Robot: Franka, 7 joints.
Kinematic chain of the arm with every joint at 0, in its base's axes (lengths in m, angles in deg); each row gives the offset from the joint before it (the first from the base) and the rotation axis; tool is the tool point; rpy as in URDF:
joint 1: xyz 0 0 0.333 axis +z
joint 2: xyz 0 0 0 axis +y
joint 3: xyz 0 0 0.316 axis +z
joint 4: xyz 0.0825 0 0 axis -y
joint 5: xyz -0.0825 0 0.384 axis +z
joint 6: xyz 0 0 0 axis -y
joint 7: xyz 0.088 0 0 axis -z
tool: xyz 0 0 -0.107 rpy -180 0 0
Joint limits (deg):
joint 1: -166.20..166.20
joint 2: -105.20..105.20
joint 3: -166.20..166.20
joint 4: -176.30..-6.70
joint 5: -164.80..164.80
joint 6: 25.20..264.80
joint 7: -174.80..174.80
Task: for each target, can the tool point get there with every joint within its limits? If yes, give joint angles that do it. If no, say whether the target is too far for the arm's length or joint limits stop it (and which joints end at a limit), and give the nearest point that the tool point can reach.
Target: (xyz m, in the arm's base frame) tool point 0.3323 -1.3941 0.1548
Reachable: no: too far | nearest point 0.1974 -0.8281 0.2271 | short by 0.586 m
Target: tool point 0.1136 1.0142 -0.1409
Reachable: no: too far | nearest point 0.0866 0.7733 -0.0283 | short by 0.267 m
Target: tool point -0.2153 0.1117 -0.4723
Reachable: no: joint limits stop it (at a limit: joint 2) | nearest point -0.2216 0.1150 -0.3597 | short by 0.113 m
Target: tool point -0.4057 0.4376 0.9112
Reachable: yes | joints 121.72 36.50 56.81 -30.71 23.35 192.28 15.98
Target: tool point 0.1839 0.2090 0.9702
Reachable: yes | joints 88.25 -18.31 -23.59 -51.25 -0.43 64.94 112.13
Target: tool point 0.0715 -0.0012 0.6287
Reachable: yes | joints 27.40 -77.09 20.04 -159.91 94.69 241.59 127.63
